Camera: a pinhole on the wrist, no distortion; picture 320 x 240 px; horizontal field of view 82.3 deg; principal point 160.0 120.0 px. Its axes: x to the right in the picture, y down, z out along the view. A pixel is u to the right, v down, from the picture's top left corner.
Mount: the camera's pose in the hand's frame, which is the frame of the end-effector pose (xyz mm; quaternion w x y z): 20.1 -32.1 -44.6 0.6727 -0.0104 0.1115 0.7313
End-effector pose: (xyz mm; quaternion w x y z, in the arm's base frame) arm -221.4 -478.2 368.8 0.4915 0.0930 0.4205 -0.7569
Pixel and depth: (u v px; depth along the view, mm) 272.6 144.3 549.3
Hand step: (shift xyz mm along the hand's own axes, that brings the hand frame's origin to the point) -9.7 391.7 446.0
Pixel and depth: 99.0 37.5 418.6
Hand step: 275.8 -81.7 358.4
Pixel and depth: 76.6 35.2 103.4
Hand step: 85.7 -56.7 56.8
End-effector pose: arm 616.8 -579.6 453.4 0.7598 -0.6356 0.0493 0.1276
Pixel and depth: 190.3 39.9 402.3
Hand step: 241.6 116.8 310.4
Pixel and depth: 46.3 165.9 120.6
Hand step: 13.6 -86.4 89.9
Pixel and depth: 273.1 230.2 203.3
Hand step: -85.1 118.6 151.1
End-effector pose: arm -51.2 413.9 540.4 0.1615 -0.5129 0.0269 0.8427
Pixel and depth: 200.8 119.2 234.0
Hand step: 47.7 60.6 174.8
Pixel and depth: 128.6 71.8 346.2
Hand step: 162.3 -22.7 289.1
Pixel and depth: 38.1 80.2 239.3
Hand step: 118.7 -142.5 207.3
